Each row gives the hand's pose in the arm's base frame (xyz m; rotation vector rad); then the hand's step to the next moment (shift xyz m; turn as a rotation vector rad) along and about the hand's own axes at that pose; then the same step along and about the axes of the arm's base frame.
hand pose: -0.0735 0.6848 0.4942 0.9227 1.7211 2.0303
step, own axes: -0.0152 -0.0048 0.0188 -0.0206 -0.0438 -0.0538
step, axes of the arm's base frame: 0.0228 0.0058 -0.0074 -0.0270 -0.0436 -0.0510
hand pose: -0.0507 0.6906 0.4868 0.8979 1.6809 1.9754
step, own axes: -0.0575 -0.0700 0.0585 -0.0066 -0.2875 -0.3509
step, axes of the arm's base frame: 0.0740 0.0181 -0.0763 -0.2679 -0.1994 -0.3071
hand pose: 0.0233 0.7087 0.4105 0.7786 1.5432 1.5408
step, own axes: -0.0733 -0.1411 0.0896 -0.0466 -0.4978 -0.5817
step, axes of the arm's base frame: 0.1293 -0.0284 -0.1256 -0.4243 -0.3629 -0.5260
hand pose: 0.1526 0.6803 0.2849 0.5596 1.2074 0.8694
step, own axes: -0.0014 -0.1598 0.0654 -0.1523 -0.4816 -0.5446
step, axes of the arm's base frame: 0.1062 -0.0874 -0.1044 -0.4046 -0.4376 -0.4433
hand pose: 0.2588 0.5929 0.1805 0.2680 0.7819 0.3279
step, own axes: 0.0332 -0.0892 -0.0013 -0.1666 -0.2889 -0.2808
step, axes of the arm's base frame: 0.0379 -0.0688 -0.0538 -0.2594 -0.2967 -0.1864
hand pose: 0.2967 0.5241 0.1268 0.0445 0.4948 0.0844
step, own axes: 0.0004 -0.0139 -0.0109 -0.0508 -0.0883 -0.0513
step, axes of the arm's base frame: -0.0039 -0.0136 -0.0106 -0.0628 -0.0914 -0.0267
